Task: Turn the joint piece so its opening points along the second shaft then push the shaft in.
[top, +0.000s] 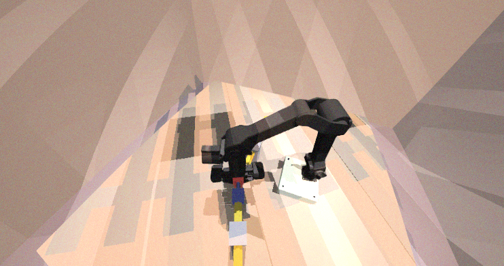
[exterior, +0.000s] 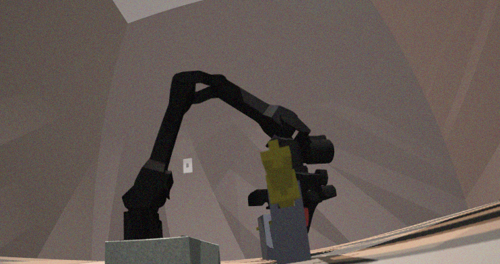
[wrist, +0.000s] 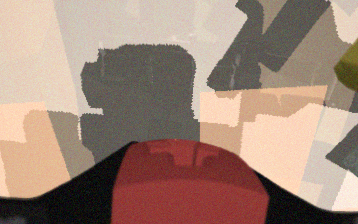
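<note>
Right now my gripper tip is 40 mm below the red square joint piece.
</note>
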